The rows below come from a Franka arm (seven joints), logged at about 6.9 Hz.
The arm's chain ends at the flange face. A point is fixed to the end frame.
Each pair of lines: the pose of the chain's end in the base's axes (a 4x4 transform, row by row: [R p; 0 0 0 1], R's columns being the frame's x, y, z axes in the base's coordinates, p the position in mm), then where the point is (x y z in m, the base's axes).
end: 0.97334 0.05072 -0.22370 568.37; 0.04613 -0.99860 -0.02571 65.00; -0.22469 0.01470 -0.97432 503.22; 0 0 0 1
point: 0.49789 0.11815 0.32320
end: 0.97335 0.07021 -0.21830 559.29; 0.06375 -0.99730 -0.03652 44.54; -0.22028 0.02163 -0.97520 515.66; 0 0 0 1
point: 0.48868 0.09511 0.33495
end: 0.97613 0.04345 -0.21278 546.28; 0.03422 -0.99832 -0.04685 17.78; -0.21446 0.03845 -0.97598 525.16; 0 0 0 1
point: 0.47823 0.06721 0.34315
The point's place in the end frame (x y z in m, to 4 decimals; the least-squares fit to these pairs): -0.0257 -0.0593 0.1898
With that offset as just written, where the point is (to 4 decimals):
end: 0.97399 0.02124 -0.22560 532.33; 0.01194 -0.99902 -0.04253 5.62; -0.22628 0.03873 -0.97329 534.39; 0 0 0 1
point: 0.4632 0.0565 0.3532
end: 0.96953 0.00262 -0.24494 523.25; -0.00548 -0.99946 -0.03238 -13.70; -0.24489 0.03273 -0.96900 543.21; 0 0 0 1
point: 0.4517 0.0396 0.3636
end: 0.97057 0.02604 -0.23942 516.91; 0.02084 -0.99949 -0.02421 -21.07; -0.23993 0.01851 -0.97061 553.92; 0 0 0 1
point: 0.4450 0.0331 0.3748
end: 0.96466 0.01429 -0.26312 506.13; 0.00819 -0.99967 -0.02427 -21.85; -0.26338 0.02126 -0.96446 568.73; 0 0 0 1
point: 0.4306 0.0326 0.3912
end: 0.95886 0.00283 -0.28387 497.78; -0.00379 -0.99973 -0.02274 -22.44; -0.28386 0.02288 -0.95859 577.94; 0 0 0 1
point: 0.4191 0.0326 0.4019
